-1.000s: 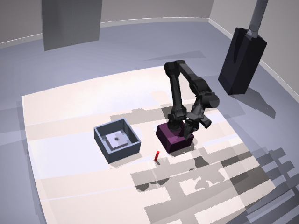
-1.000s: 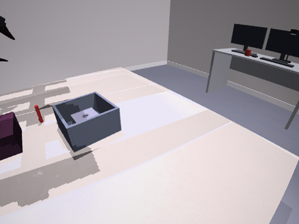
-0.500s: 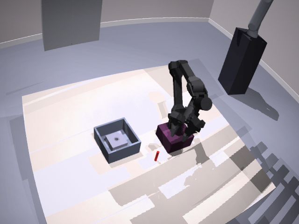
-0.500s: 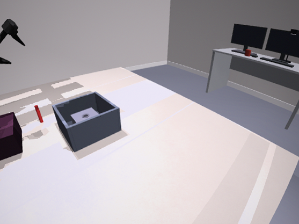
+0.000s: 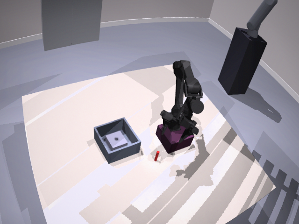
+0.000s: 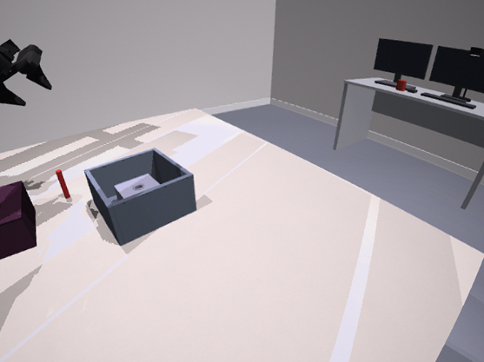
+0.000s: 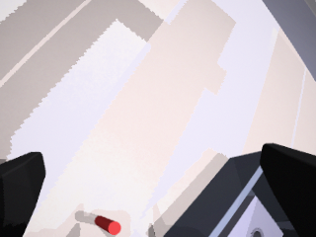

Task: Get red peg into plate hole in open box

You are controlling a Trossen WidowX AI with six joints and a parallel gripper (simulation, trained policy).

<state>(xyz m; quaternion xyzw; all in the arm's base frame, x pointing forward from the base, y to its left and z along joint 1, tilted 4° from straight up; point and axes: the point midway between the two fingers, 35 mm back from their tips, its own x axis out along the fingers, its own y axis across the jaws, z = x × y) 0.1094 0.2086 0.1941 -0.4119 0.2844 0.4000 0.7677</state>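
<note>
The red peg is 10 mm ahead of my gripper tip, 60 mm to the right of it and 220 mm below it. Round my gripper tip: pale plate 200 mm ahead, 190 mm to the right, 210 mm below; grey box 200 mm ahead, 190 mm to the right, 230 mm below.
</note>
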